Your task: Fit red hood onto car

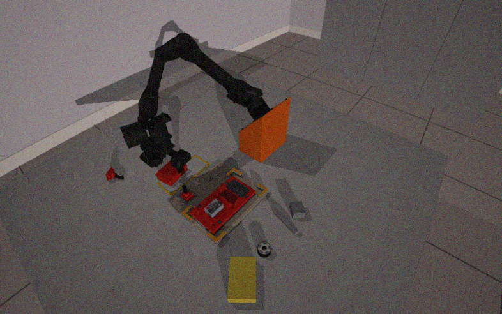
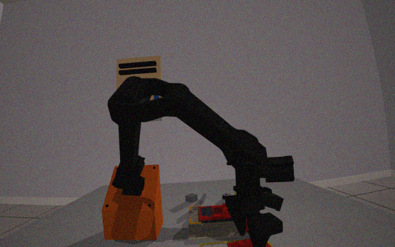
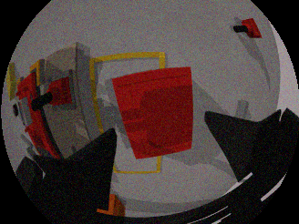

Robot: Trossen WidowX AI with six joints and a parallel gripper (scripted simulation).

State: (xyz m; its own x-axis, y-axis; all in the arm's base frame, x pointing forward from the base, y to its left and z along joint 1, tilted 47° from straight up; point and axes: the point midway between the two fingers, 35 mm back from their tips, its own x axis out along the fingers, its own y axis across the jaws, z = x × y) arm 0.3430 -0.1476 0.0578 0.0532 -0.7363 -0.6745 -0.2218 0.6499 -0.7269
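The red hood lies 2 cm below my gripper tip. From my gripper tip the other things lie so: grey bar 1 cm behind, 15 cm to the right, 2 cm below; then grey engine block 25 cm to the left, 1 cm below; then yellow block 9 cm ahead, 45 cm to the left, 2 cm below.
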